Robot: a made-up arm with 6 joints. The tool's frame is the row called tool. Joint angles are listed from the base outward. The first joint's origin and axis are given. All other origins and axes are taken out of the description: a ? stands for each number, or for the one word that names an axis. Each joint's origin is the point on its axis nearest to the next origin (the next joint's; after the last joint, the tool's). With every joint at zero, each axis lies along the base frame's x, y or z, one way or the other. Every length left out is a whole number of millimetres.
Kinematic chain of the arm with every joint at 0, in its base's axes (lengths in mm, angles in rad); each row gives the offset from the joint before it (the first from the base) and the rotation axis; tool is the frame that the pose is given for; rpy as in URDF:
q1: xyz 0 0 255 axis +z
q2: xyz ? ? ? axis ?
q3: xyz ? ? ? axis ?
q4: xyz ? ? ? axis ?
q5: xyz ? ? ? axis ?
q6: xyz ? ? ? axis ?
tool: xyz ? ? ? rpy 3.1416 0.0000 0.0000
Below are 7 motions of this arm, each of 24 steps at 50 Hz.
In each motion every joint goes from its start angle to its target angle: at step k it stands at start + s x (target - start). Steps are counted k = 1, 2, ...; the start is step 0. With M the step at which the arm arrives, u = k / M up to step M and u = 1 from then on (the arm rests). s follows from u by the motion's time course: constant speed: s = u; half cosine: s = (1 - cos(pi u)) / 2; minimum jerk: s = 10 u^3 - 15 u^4 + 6 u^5.
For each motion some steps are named. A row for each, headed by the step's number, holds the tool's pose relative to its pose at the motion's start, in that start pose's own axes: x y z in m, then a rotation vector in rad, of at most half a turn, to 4 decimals.
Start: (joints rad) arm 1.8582 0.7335 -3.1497 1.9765 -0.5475 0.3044
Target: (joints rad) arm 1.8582 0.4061 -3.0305 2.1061 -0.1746 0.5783
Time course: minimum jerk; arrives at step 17
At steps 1, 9, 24:
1: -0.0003 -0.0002 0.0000 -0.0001 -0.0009 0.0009
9: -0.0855 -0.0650 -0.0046 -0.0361 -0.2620 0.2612
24: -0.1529 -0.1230 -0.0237 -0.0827 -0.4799 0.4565

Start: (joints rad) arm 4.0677 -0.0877 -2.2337 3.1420 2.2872 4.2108
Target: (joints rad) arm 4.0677 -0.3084 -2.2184 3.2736 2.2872 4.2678
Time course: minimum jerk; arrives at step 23
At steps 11, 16, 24:
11: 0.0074 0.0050 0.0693 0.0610 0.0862 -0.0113
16: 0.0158 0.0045 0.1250 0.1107 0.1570 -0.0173
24: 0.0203 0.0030 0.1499 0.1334 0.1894 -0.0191

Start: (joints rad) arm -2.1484 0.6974 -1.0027 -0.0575 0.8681 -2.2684
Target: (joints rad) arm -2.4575 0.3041 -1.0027 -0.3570 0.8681 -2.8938
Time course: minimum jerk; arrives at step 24
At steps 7, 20, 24:
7: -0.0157 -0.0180 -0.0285 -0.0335 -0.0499 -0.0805
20: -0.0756 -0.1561 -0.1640 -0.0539 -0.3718 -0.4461
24: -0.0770 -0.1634 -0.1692 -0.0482 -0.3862 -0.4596

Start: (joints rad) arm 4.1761 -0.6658 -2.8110 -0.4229 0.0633 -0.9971
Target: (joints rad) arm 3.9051 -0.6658 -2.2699 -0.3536 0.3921 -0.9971
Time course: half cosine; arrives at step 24
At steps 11, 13, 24:
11: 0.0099 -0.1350 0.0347 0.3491 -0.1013 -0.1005
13: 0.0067 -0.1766 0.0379 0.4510 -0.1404 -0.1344
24: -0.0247 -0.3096 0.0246 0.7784 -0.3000 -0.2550

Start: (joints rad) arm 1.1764 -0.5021 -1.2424 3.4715 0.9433 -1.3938
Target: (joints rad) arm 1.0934 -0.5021 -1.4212 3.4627 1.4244 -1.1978
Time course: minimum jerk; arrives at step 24
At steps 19, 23, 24:
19: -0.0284 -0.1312 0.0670 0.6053 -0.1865 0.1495
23: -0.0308 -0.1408 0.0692 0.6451 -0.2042 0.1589
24: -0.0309 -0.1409 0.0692 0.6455 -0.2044 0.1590

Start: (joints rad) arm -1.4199 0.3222 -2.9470 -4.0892 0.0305 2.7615
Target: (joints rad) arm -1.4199 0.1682 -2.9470 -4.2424 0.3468 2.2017
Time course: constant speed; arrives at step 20
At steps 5, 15, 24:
5: 0.0150 0.0354 0.0054 -0.0701 0.0784 -0.1803
15: 0.0477 0.1055 0.0087 -0.2352 0.2063 -0.5449
24: 0.0652 0.1396 0.0065 -0.3294 0.2556 -0.7278

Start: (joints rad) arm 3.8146 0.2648 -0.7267 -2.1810 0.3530 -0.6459
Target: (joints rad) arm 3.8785 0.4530 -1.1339 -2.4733 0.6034 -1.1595
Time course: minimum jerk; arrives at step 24
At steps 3, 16, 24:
3: -0.0020 0.0008 0.0012 -0.0005 -0.0075 -0.0124
16: -0.1038 0.0456 0.0490 0.0525 -0.3875 -0.5830
24: -0.1318 0.0601 0.0576 0.0941 -0.4951 -0.7257

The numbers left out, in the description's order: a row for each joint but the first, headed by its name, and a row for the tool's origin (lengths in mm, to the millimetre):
q2: xyz 0 0 0, axis +y
q3: xyz 59 0 312, axis +y
q4: xyz 76 0 -337, axis -z
q5: xyz 0 0 0, axis +y
q6: xyz 91 0 -116, axis -z
tool: xyz 0 0 0

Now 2 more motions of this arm.
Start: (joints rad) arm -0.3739 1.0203 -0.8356 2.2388 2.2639 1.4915
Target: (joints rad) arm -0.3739 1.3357 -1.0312 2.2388 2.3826 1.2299
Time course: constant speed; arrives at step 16
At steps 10, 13, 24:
10: 0.0015 -0.0444 -0.0357 -0.0212 -0.0432 -0.1197
13: 0.0035 -0.0571 -0.0479 -0.0260 -0.0574 -0.1561
24: 0.0062 -0.0695 -0.0607 -0.0301 -0.0722 -0.1928

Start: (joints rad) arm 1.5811 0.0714 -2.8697 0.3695 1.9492 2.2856
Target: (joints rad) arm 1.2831 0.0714 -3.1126 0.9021 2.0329 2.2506
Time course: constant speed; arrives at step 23
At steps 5, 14, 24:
5: -0.0014 0.0105 -0.0198 -0.0029 -0.0619 -0.0313
14: -0.0062 0.0358 -0.0531 -0.0032 -0.1594 -0.1100
24: -0.0135 0.0689 -0.0810 -0.0014 -0.2346 -0.2142

